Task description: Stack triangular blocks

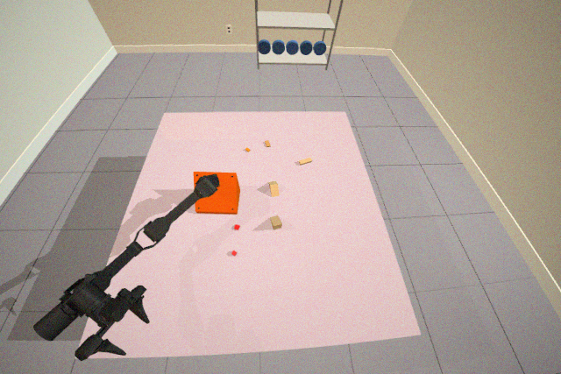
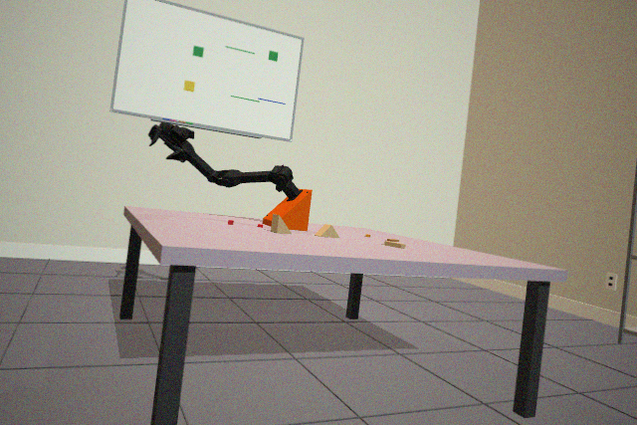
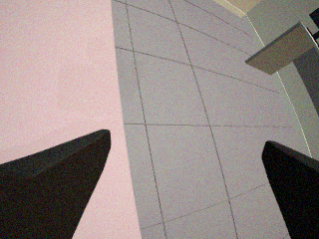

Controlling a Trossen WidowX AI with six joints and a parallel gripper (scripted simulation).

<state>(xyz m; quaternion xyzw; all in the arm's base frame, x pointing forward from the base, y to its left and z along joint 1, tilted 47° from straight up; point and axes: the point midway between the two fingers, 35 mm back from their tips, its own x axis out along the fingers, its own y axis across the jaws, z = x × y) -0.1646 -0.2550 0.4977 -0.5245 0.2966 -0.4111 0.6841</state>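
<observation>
My gripper tip is now 550 mm to the right of the tan triangular block, 470 mm short of it and 230 mm above it. Also, from my gripper tip: small tan flat piece (710 mm to the left, 680 mm ahead, 240 mm below).
</observation>
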